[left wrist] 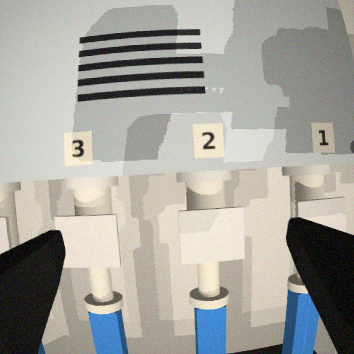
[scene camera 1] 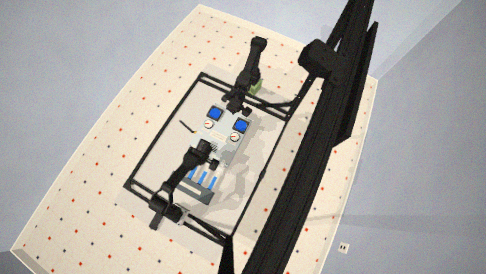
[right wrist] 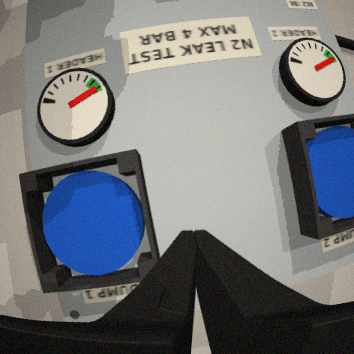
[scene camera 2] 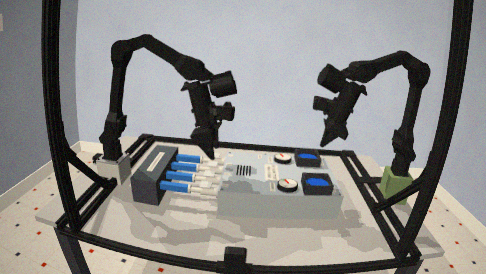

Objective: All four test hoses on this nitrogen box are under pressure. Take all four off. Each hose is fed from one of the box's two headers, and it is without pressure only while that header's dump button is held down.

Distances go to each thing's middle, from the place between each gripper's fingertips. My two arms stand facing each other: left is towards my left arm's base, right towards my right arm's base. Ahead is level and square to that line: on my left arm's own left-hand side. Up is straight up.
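It is my left gripper that is 10 mm short of the dark block (scene camera 2: 145, 182), and it is 190 mm to the right of the block and 90 mm above it.
Measured from my right hand, the dark block is 3 cm ahead, 49 cm to the left and 14 cm below.
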